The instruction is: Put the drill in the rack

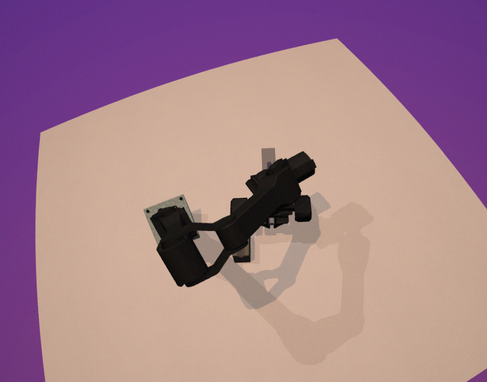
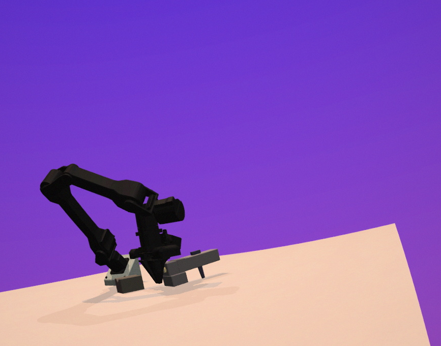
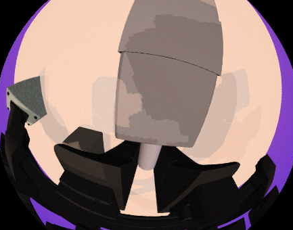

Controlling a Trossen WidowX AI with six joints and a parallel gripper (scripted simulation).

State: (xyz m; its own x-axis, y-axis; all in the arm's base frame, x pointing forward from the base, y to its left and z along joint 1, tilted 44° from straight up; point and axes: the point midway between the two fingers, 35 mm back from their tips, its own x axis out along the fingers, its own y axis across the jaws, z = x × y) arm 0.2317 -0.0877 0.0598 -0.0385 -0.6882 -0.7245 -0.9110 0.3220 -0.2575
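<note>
My gripper tip is now 20 mm short of the drill, 50 mm to the right of it and 40 mm below it. Round my gripper tip: rack block 90 mm behind, 20 mm to the right; housing 50 mm ahead, 100 mm to the left, 30 mm above; key 60 mm ahead, 130 mm to the left, 40 mm above.
</note>
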